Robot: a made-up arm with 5 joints. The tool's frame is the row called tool.
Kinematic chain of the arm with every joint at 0, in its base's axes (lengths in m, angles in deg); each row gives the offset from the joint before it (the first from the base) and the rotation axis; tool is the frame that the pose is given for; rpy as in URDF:
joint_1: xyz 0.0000 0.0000 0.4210 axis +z
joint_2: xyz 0.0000 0.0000 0.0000 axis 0 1 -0.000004
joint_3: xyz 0.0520 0.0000 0.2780 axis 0 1 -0.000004
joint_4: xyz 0.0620 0.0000 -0.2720 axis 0 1 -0.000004
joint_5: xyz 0.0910 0.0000 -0.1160 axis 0 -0.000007 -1
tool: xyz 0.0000 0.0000 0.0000 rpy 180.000 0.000 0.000
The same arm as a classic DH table. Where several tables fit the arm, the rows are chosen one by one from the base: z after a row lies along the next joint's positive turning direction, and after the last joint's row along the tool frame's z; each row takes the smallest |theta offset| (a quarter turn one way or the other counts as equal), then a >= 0, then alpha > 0; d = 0 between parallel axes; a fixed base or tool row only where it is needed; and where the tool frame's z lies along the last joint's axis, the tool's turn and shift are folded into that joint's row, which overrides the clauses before.
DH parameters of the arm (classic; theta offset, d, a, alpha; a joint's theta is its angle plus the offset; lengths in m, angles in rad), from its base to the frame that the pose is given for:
joint_1: 0.0000 0.4210 0.0000 -1.5708
joint_2: -1.3859 0.0000 0.2828 0.0000
joint_3: -0.4090 0.0000 -0.2790 0.0000
joint_4: -1.3467 0.0000 -0.0910 1.5708
joint_5: 3.1416 0.1160 0.0000 0.0000

